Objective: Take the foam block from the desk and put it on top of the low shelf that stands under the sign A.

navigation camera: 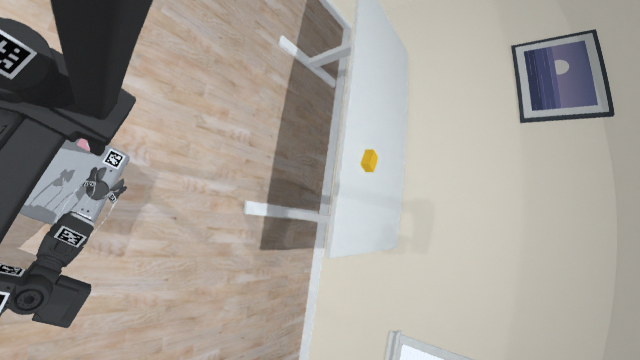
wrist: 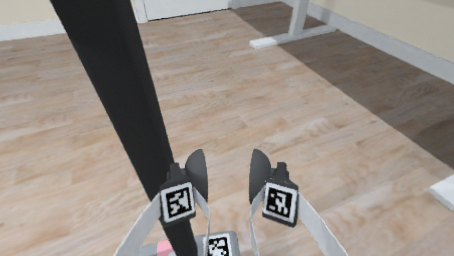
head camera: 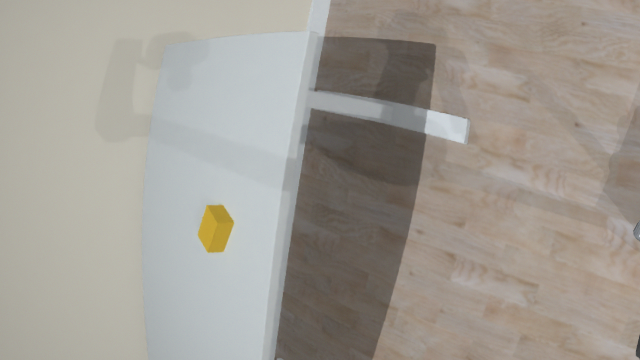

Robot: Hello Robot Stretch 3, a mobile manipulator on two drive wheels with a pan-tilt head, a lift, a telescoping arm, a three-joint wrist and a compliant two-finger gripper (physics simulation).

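Pixels of known places: gripper, fingertip midpoint: (navigation camera: 113, 174) (wrist: 227, 166); robot's base, origin of the base link: (navigation camera: 97, 187).
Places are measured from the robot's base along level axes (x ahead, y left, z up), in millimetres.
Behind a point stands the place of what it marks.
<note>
The yellow foam block (head camera: 215, 229) {y 541, x 774, z 764 mm} (navigation camera: 369, 160) {y 546, x 776, z 761 mm} lies on the white desk (head camera: 225, 125) {y 357, x 912, z 720 mm} (navigation camera: 372, 100) {y 892, x 734, z 720 mm}, which stands against the wall. My gripper (wrist: 227, 166) {y 67, x 9, z 556 mm} is open, with floor showing between its two fingertips. In the navigation camera view my gripper (navigation camera: 106, 189) is over the robot's own base, well apart from the desk and the block. The low shelf and the sign A do not show in these views.
A white desk foot (head camera: 447, 127) (navigation camera: 260, 208) (wrist: 270, 41) reaches out over the wooden floor. The black mast (wrist: 120, 95) {y 116, x -68, z 600 mm} stands beside the gripper. A framed picture (navigation camera: 517, 85) {y 1321, x 1190, z 1443 mm} hangs on the wall above the desk, and a window frame (navigation camera: 393, 345) {y -346, x 1672, z 798 mm} shows at the lower edge.
</note>
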